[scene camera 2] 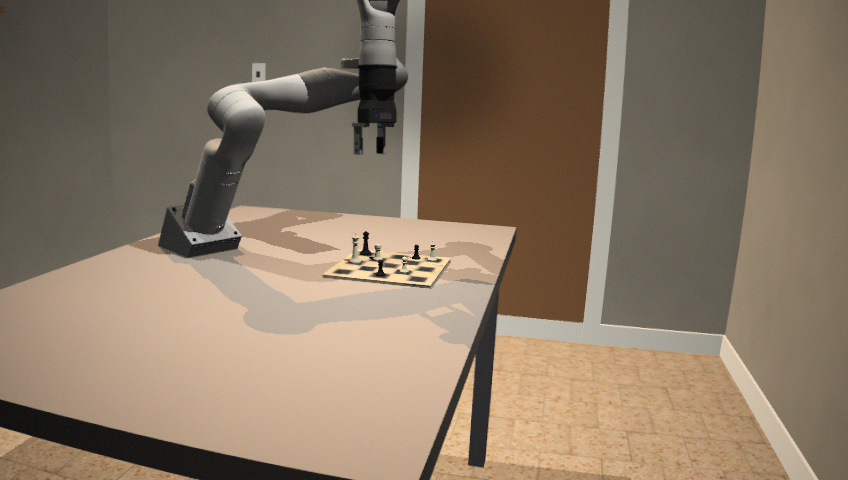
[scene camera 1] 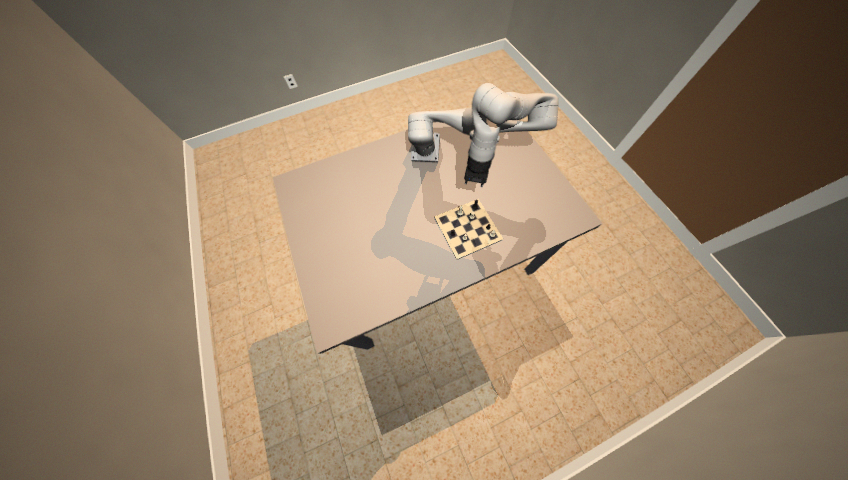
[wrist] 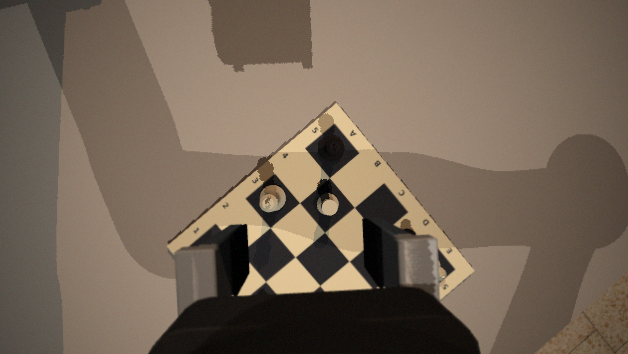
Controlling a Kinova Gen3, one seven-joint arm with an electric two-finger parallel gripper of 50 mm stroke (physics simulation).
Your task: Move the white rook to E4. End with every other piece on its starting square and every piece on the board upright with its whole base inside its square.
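Places are measured from the arm's base along level axes (x ahead, y left, z up), in centimetres.
Where they show: gripper, fingertip midpoint: (scene camera 2: 369, 154) (scene camera 1: 474, 183) (wrist: 306, 246); arm's base, origin of the base link: (scene camera 2: 204, 221).
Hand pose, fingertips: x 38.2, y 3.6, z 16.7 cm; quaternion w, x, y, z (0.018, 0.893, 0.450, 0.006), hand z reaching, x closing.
Things, the pixels of their top centre, and the offset from my fingertips. "*": a spot on its surface instead.
- white rook, middle of its top: (wrist: 329, 207) (scene camera 2: 377, 244) (scene camera 1: 472, 213) dx +1.8, dy +1.5, dz -19.6 cm
- chessboard, middle of its top: (wrist: 322, 259) (scene camera 2: 390, 265) (scene camera 1: 468, 227) dx +5.8, dy -2.4, dz -22.9 cm
- E4, surface spot: (scene camera 2: 429, 264) (scene camera 1: 484, 238) * dx +13.3, dy +1.6, dz -22.9 cm
- tall white piece, middle of its top: (wrist: 267, 204) (scene camera 2: 355, 232) (scene camera 1: 461, 205) dx -2.0, dy -2.3, dz -16.6 cm
- tall black piece, middle of its top: (wrist: 335, 146) (scene camera 2: 366, 230) (scene camera 1: 476, 200) dx -2.2, dy +5.2, dz -17.6 cm
- D5, middle of its top: (scene camera 2: 416, 244) (scene camera 1: 489, 224) dx +9.5, dy +5.5, dz -19.8 cm
- C1, middle of its top: (scene camera 2: 380, 259) (scene camera 1: 453, 230) dx +5.9, dy -9.7, dz -19.8 cm
The white rook (scene camera 1: 471, 217) (scene camera 2: 377, 252) (wrist: 329, 205) stands upright on B4 of the chessboard (scene camera 1: 457, 256) (scene camera 2: 377, 281) (wrist: 467, 270). E4 (scene camera 1: 484, 239) (scene camera 2: 429, 264) is a bare light square beside the white piece (scene camera 1: 492, 234) (scene camera 2: 432, 251) on E5; in the wrist view the gripper hides E4. My gripper (scene camera 1: 474, 184) (scene camera 2: 369, 151) (wrist: 306, 246) is open and empty, high above the table and pointing down. In the wrist view the rook shows ahead of the fingertips, in the gap's direction.
A tall white piece (scene camera 1: 460, 212) (scene camera 2: 355, 248) (wrist: 271, 199) stands on A3, and a tall black piece (scene camera 1: 476, 205) (scene camera 2: 365, 242) (wrist: 333, 148) on A5. Black pieces stand on D5 (scene camera 1: 487, 226) (scene camera 2: 416, 251) and C1 (scene camera 1: 452, 233) (scene camera 2: 380, 267). A white piece (scene camera 1: 464, 237) (scene camera 2: 404, 264) stands on D2.
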